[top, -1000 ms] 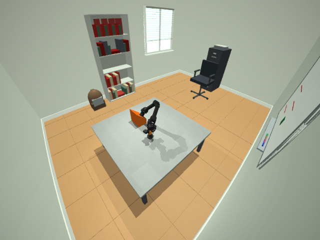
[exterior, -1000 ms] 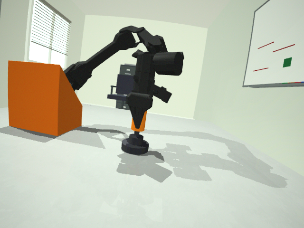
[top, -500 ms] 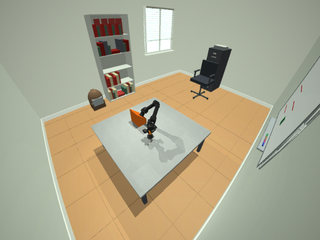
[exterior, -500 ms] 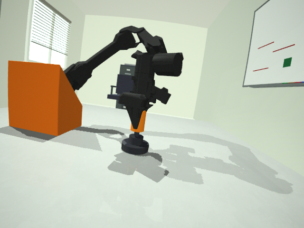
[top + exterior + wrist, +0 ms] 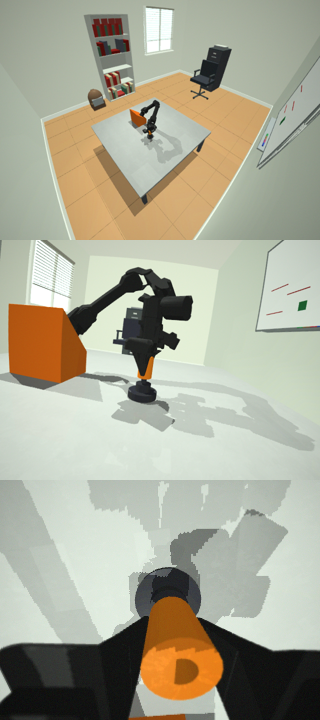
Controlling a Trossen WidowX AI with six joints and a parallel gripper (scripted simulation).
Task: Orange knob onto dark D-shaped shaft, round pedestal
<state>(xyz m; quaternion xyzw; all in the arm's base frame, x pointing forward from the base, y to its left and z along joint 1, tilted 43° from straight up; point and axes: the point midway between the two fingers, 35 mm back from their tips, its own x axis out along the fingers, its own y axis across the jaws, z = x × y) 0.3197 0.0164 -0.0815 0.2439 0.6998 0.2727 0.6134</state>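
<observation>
Right now the knob is 2 cm above my gripper tip. Also, from my gripper tip: dark pedestal (4 cm below).
</observation>
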